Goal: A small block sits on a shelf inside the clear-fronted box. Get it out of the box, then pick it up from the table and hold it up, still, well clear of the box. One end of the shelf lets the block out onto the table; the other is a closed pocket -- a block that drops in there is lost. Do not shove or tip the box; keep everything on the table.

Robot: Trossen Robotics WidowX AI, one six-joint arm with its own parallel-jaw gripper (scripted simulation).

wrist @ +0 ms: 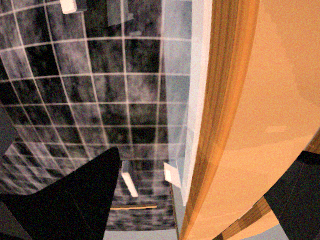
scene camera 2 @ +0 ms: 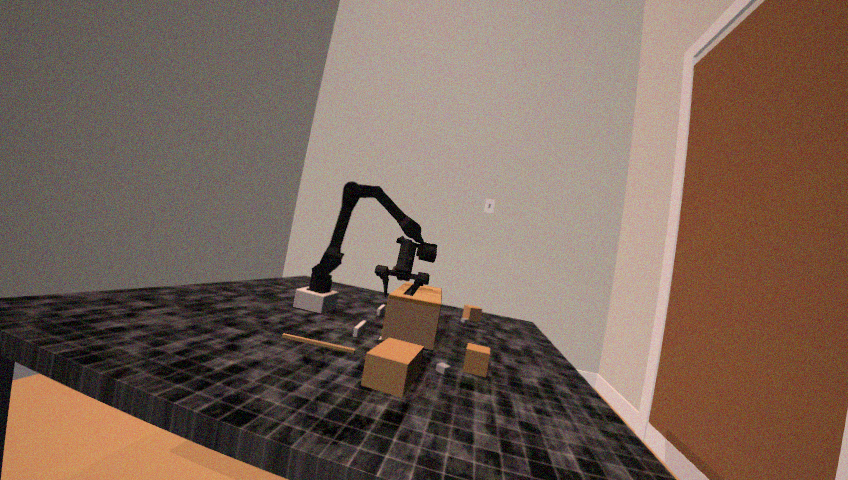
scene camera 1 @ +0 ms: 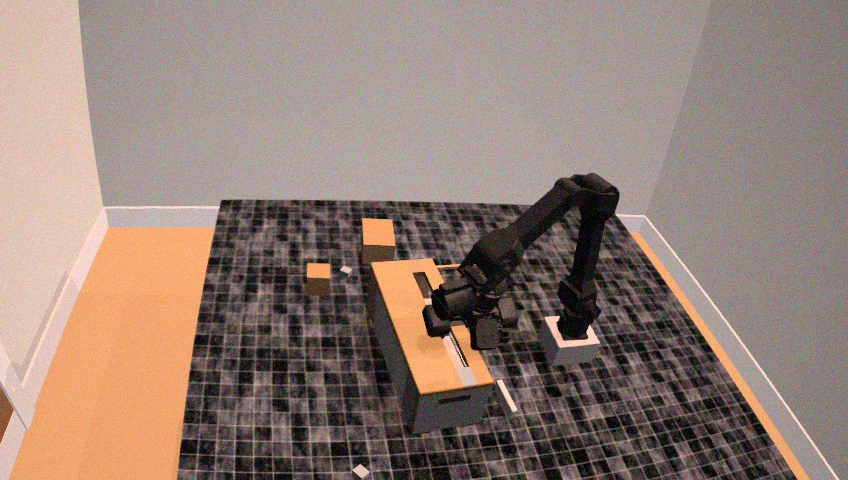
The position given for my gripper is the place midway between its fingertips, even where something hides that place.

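My gripper (scene camera 1: 459, 335) is visible, also in the wrist view (wrist: 178, 147) and in scene camera 2 (scene camera 2: 397, 299). A long box (scene camera 1: 440, 383) is present; the box appears likewise in the wrist view (wrist: 234, 84) and in scene camera 2 (scene camera 2: 414, 319).
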